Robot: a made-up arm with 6 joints. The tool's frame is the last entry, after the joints. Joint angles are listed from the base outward. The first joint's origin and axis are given. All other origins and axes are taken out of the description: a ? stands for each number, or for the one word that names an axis. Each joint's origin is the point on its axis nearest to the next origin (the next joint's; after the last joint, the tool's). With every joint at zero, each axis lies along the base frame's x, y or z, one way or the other. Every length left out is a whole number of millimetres.
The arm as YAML. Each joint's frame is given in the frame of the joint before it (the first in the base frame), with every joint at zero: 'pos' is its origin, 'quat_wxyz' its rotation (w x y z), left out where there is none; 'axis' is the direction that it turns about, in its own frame. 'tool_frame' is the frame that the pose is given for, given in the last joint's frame.
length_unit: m
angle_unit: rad
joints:
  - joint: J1
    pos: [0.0, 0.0, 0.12]
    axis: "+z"
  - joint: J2
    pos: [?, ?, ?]
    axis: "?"
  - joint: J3
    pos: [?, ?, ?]
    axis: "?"
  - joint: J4
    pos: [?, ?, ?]
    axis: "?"
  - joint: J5
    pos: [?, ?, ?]
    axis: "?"
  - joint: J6
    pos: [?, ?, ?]
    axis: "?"
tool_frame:
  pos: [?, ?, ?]
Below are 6 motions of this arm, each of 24 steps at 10 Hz.
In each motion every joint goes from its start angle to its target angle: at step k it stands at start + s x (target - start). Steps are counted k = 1, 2, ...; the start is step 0. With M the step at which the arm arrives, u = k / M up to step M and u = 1 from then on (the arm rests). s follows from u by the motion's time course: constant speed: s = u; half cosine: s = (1 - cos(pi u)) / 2; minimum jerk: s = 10 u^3 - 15 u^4 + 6 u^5.
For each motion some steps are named. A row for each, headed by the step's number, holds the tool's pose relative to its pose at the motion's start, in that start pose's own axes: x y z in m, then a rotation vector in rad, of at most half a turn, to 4 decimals.
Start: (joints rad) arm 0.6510 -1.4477 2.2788 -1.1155 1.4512 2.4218
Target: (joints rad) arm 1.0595 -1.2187 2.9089 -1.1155 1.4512 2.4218
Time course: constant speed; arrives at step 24
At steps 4, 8, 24:
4: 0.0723 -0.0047 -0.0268 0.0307 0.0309 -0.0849
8: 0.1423 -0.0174 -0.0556 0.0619 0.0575 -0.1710
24: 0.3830 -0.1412 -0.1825 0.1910 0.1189 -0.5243

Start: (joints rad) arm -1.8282 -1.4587 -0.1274 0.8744 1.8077 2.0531
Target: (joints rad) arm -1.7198 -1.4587 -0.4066 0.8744 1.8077 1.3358
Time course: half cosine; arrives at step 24
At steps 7, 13, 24:
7: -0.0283 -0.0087 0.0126 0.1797 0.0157 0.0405
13: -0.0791 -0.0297 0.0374 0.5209 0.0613 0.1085
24: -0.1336 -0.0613 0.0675 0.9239 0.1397 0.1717

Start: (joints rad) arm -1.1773 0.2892 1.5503 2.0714 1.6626 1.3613
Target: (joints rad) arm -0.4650 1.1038 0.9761 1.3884 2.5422 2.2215
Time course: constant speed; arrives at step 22
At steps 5, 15, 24:
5: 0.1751 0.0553 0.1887 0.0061 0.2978 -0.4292
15: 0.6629 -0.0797 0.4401 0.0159 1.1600 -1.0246
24: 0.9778 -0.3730 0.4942 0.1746 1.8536 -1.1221

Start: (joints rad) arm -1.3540 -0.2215 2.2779 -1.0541 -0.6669 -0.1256
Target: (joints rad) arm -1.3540 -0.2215 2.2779 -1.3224 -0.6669 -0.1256
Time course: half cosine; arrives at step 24
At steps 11, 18, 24:
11: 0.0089 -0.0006 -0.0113 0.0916 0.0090 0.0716
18: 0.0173 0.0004 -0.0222 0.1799 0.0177 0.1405
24: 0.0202 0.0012 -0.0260 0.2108 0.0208 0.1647

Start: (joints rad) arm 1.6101 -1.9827 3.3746 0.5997 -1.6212 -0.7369
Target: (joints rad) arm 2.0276 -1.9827 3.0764 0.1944 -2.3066 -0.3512
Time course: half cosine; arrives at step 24
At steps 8, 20, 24:
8: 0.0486 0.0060 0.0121 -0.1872 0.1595 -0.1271
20: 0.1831 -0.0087 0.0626 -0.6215 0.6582 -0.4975
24: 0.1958 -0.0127 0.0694 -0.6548 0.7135 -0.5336

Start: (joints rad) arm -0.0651 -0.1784 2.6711 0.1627 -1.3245 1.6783
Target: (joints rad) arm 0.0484 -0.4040 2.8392 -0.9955 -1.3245 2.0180
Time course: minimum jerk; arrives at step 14
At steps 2, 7, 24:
2: -0.0017 -0.0026 -0.0028 0.0026 -0.0248 -0.0115
7: -0.0431 -0.0605 -0.0460 0.0086 -0.5124 -0.3087
24: -0.1154 -0.1297 -0.0694 -0.0730 -0.9686 -0.7213

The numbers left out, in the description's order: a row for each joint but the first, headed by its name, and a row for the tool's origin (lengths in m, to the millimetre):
J2: xyz 0.0 0.0 0.0, axis +y
J3: xyz 0.0 0.0 0.614, axis -y
J4: xyz 0.508 0.0 0.0, axis -x
J5: xyz 0.0 -0.123 0.0, axis -y
J6: xyz 0.0 0.0 0.0, axis -x
tool: xyz 0.0 0.0 0.0

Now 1 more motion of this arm.
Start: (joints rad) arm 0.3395 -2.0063 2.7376 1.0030 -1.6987 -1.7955
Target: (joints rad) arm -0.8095 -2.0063 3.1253 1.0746 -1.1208 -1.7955
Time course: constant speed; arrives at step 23
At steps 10, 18, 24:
10: -0.1997 -0.0521 -0.0019 0.1701 0.5191 0.1721
18: -0.3192 -0.0830 0.0621 0.4090 0.8772 0.2363
24: -0.3683 -0.0998 0.1182 0.5944 1.0633 0.2349

